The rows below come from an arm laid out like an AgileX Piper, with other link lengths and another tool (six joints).
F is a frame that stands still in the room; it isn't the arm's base.
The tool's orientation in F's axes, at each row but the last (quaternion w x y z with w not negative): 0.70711 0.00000 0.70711 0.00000; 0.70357 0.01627 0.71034 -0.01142; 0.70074 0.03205 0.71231 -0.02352; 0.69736 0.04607 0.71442 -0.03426
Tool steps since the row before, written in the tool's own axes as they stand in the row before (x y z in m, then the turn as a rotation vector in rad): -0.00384 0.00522 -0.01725 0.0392 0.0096 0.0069; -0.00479 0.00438 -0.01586 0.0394 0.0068 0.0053; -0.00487 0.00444 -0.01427 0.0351 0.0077 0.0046; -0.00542 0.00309 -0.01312 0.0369 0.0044 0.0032
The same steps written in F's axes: -0.01725 0.00522 0.00384 0.0069 0.0096 -0.0392; -0.01563 0.00496 0.00497 0.0052 0.0069 -0.0394; -0.01380 0.00548 0.00516 0.0046 0.0078 -0.0351; -0.01256 0.00446 0.00579 0.0028 0.0047 -0.0369
